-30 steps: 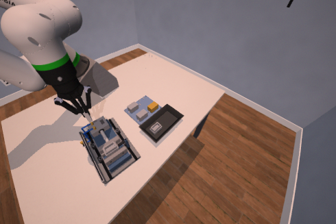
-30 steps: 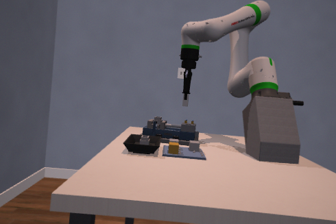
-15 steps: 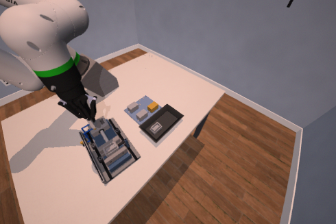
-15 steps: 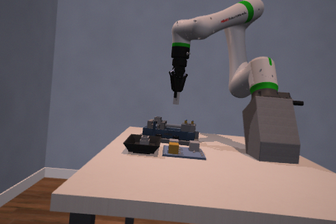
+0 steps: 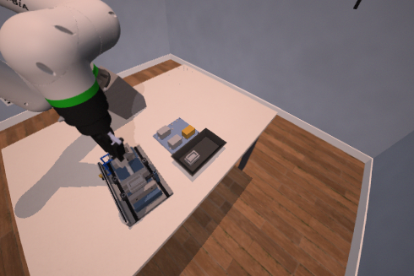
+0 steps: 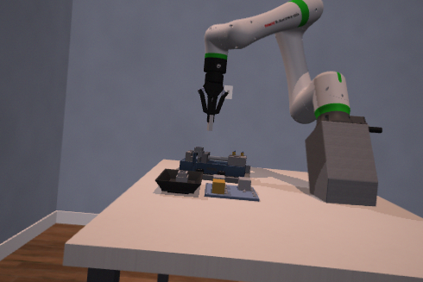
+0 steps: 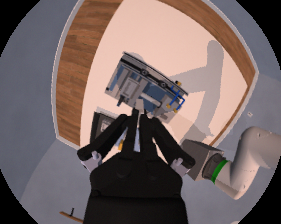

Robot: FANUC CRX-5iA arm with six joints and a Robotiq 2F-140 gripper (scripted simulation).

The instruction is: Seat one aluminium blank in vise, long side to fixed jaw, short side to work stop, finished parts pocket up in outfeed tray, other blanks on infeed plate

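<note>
My gripper is now 3 cm past the vise, 1 cm to the right of it and 18 cm above it. Round my hand: brass blank 2 cm behind, 34 cm to the left, 19 cm below.
</note>
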